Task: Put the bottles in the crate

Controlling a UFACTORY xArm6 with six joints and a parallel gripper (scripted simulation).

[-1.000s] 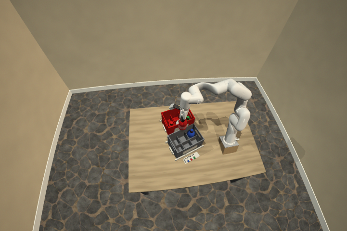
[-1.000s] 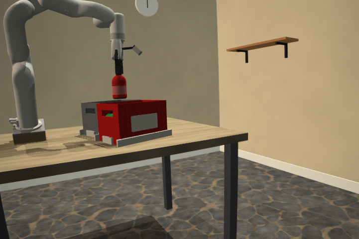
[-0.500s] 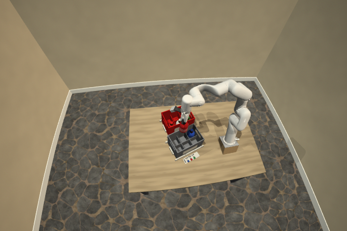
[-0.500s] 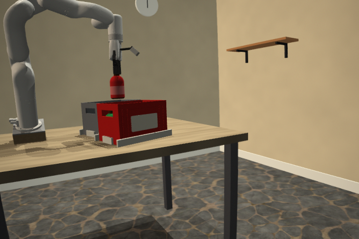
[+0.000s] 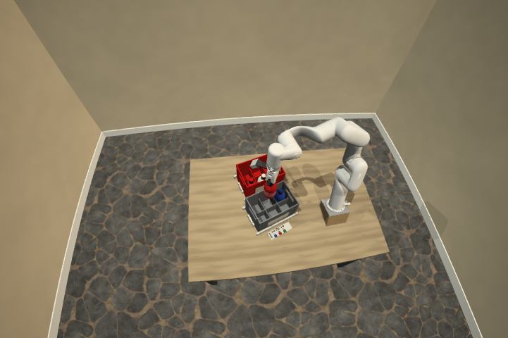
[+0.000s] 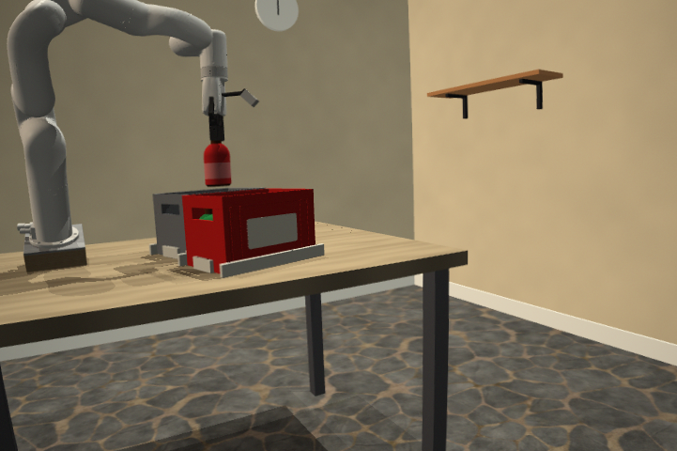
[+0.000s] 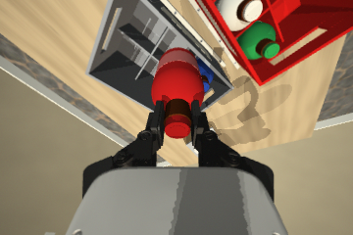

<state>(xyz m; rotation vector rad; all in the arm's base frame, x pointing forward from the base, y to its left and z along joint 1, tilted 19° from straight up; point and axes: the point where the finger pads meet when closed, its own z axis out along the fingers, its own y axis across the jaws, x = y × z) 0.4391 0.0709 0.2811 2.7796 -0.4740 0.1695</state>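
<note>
The grey crate is 20 mm behind my hand, 50 mm to the left of it and 250 mm below it. The rest, counted from my hand: green-label bottle: 50 mm behind, 180 mm to the right, 250 mm below; then white-label bottle: 30 mm ahead, 140 mm to the right, 250 mm below; then blue bottle: 80 mm behind, 40 mm to the right, 250 mm below.
</note>
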